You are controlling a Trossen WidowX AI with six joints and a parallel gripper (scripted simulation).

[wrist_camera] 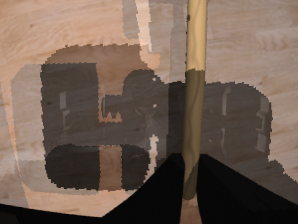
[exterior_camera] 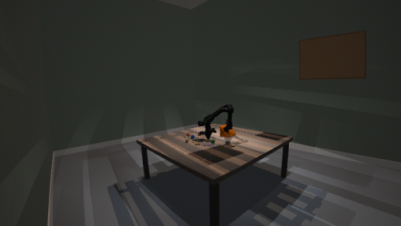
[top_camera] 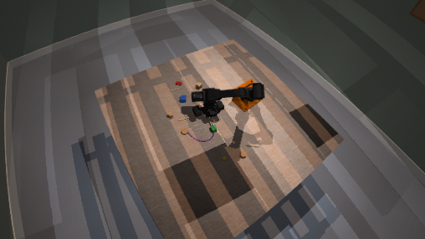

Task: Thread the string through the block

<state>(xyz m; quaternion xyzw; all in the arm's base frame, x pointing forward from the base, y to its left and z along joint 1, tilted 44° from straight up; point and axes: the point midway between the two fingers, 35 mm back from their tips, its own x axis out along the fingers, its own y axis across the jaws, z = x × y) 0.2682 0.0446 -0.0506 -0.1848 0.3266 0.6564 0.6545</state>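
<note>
Now: the green wooden block 100 mm to the left of my gripper tip, 20 mm ahead of it and 10 mm above it. The rest, counted from my gripper tip: thin wooden stick: 40 mm to the left, 10 mm ahead, 10 mm above; then blue cube: 200 mm to the right, 60 mm ahead, 10 mm above; then round wooden button: 180 mm ahead, 20 mm to the left.
</note>
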